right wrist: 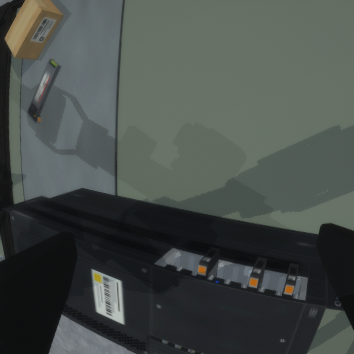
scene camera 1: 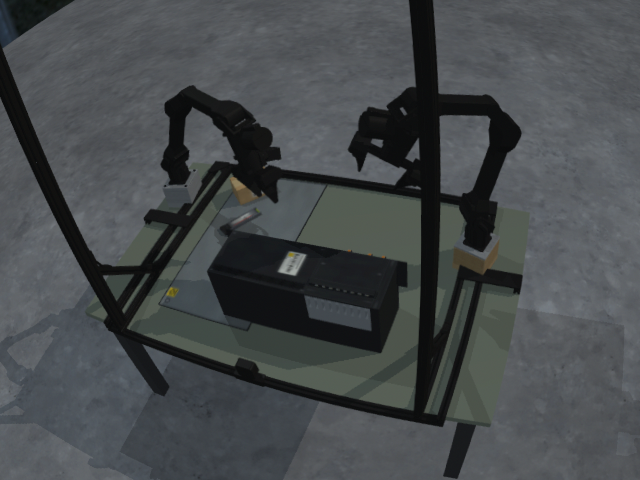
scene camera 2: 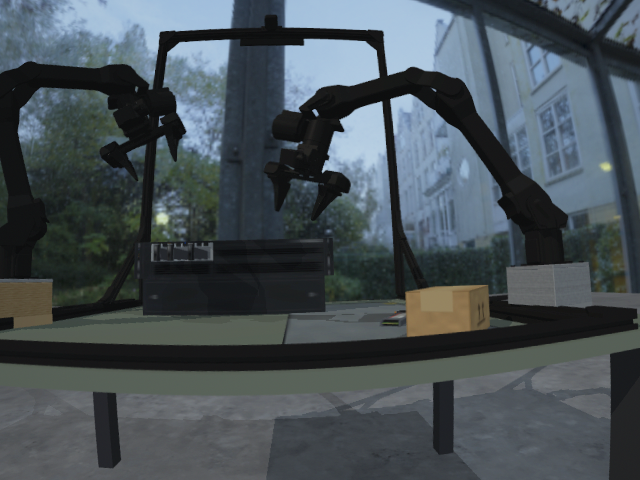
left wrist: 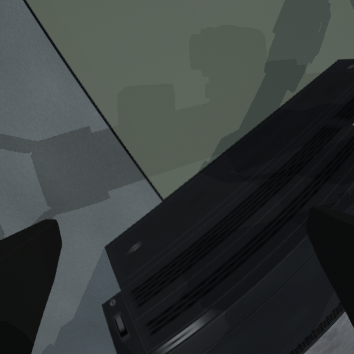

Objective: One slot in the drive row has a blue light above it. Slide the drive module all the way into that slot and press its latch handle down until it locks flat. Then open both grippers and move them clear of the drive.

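Frame: origin at the left arm's base, x left, y up, z ahead, level; millimetres.
Seen in the pictures: left gripper, between the fingertips: (right wrist: 5,159) (scene camera 1: 268,199) (scene camera 2: 293,215) (left wrist: 187,227); right gripper, between the fingertips: (right wrist: 201,243) (scene camera 1: 377,179) (scene camera 2: 155,170); left arm's base, origin of its link: (scene camera 1: 179,178) (scene camera 2: 546,264); right arm's base, origin of its link: (scene camera 1: 477,240) (scene camera 2: 13,278).
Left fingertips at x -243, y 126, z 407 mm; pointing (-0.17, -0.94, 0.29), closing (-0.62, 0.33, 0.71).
Observation:
Offsets run from my left fingertips to a thing's top centre. "spot": to the spot under its first point. Level surfaces: height alone.
The drive module @[dx +126, dy -200, dz -160 mm] (scene camera 1: 244,219) (scene camera 2: 393,318) (right wrist: 44,90) lies flat on the grey mat, label up, its green connector end toward the cardboard box and its dark, orange-marked end toward the black server @[dx -192, dy -37, dz +120 mm] (scene camera 1: 248,258) (scene camera 2: 232,299) (left wrist: 230,200) (right wrist: 45,240). In the right wrist view the drive row @[spot: dx -149, dy -79, dz +247 mm] (right wrist: 232,272) shows three modules with orange ends; a blue light @[spot: dx -138, dy -39, dz +244 mm] (right wrist: 217,282) marks a slot between the left and middle ones. My left gripper (scene camera 1: 267,197) (scene camera 2: 296,214) (left wrist: 187,227) is open and empty, raised high above the table. My right gripper (scene camera 1: 378,178) (scene camera 2: 156,169) (right wrist: 201,243) is open and empty, raised behind the server.
A cardboard box @[dx +275, dy -150, dz -164 mm] (scene camera 1: 242,191) (scene camera 2: 439,310) (right wrist: 34,30) stands by the module's connector end. The grey mat @[dy -210 mm] (scene camera 1: 191,273) (scene camera 2: 336,330) (left wrist: 60,90) (right wrist: 95,50) reaches under the server's left end in scene camera 1. Dark frame posts (scene camera 1: 424,206) rise around the table.

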